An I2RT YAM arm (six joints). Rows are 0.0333 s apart.
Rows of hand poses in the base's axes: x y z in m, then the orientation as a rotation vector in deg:
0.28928, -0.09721, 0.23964, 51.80, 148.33, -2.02
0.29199, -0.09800, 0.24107, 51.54, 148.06, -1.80
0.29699, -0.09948, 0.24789, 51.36, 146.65, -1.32
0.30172, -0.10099, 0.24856, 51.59, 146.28, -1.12
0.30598, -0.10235, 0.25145, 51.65, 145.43, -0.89
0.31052, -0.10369, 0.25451, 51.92, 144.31, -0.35
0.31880, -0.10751, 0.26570, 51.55, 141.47, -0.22
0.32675, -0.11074, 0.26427, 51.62, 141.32, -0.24
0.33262, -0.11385, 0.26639, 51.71, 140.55, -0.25
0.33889, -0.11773, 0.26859, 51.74, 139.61, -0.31
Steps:
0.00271, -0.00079, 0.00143, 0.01, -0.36, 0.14
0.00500, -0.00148, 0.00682, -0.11, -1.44, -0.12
0.00473, -0.00151, 0.00067, 0.09, -0.32, -0.21
0.00426, -0.00136, 0.00289, -0.06, -0.81, -0.20
0.00454, -0.00134, 0.00306, 0.13, -1.07, -0.35
0.00828, -0.00382, 0.01119, -0.77, -2.70, -0.41
0.00795, -0.00323, -0.00143, -0.03, -0.11, -0.09
0.00587, -0.00311, 0.00212, -0.18, -0.67, -0.25
0.00627, -0.00388, 0.00220, -0.28, -0.83, -0.26

